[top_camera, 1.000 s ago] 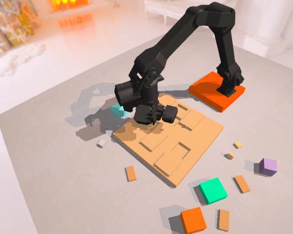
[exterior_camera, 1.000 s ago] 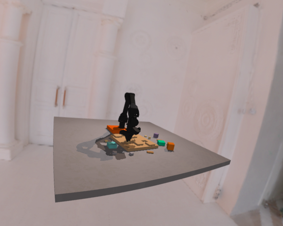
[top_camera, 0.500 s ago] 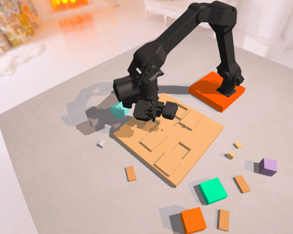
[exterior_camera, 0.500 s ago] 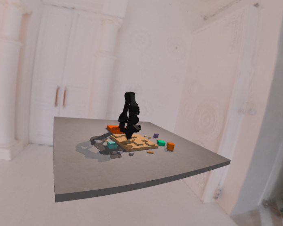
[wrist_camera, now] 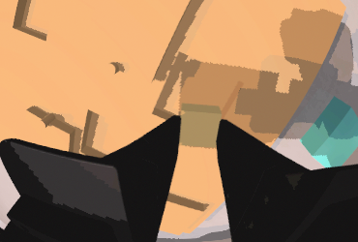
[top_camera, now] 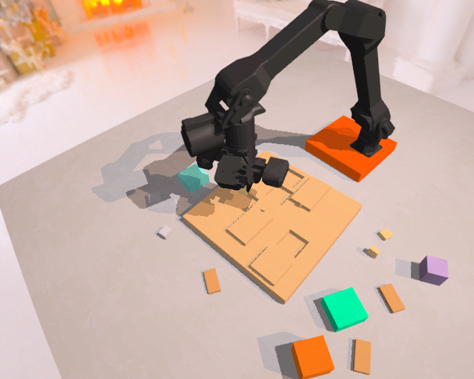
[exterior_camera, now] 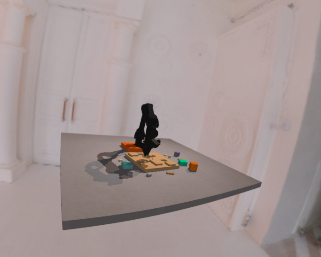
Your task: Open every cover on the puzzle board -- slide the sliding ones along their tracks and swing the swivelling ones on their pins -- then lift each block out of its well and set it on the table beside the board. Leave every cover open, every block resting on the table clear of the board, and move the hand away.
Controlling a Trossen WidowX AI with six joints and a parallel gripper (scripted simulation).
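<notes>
The cyan block lies 15 cm to the right of my gripper tip, 5 cm below it and 5 cm ahead of it. From my gripper tip the other things lie so: orange block (33 cm to the left, 13 cm ahead, 3 cm below); purple cube (38 cm to the left, 17 cm behind, 4 cm below); green block (31 cm to the left, 5 cm below, 2 cm ahead).
</notes>
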